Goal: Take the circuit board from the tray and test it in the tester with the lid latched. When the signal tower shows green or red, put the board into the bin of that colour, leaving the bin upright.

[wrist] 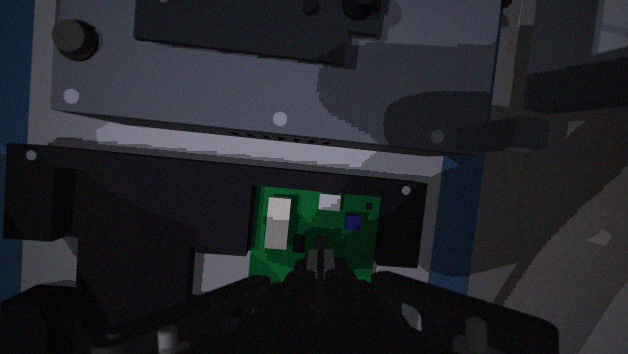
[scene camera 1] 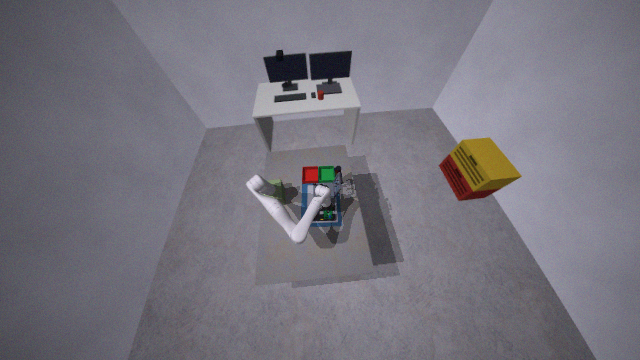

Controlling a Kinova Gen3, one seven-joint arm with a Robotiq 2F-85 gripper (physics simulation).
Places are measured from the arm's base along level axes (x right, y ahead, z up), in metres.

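Where they show: gripper, fingertip midpoint: point(wrist: 321, 266) point(scene camera 1: 328, 210); arm's base, link origin: point(scene camera 1: 269, 189).
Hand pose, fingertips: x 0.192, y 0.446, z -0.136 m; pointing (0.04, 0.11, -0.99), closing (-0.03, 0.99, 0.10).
Things, the pixels of their top centre, and the offset from my fingertips. "*": a spot on its surface instead.
- green circuit board, top centre: point(wrist: 311, 290) point(scene camera 1: 327, 211) dx +0.012, dy -0.007, dz +0.005 m
- black tray, surface spot: point(wrist: 150, 195) * dx -0.042, dy -0.095, dz -0.004 m
- tester, surface spot: point(wrist: 200, 85) * dx -0.092, dy -0.053, dz +0.038 m
- red bin, top centre: point(scene camera 1: 310, 173) dx -0.372, dy -0.111, dz +0.025 m
- green bin, top centre: point(scene camera 1: 326, 172) dx -0.356, dy +0.038, dz +0.025 m
The green circuit board point(scene camera 1: 328, 215) point(wrist: 310, 215) sits in the black tray point(wrist: 150, 195), its near part hidden by my gripper. My gripper point(wrist: 321, 266) is shut, fingertips together over the board with nothing between them. In the scene view the arm hides the fingertips. The tester point(wrist: 200, 85) is a grey box beyond the tray in the wrist view, with a dark block on top and a round knob at its left; its lid and latch cannot be made out clearly. The red bin point(scene camera 1: 310, 175) and the green bin point(scene camera 1: 326, 173) stand upright side by side. No lit tower lamp can be made out.
A blue surface point(scene camera 1: 306, 220) point(wrist: 455, 215) borders the work area. My white arm point(scene camera 1: 280, 215) bends over it from the left. A white desk point(scene camera 1: 305, 106) with two monitors stands behind. A yellow and red cabinet point(scene camera 1: 492, 162) stands at the right.
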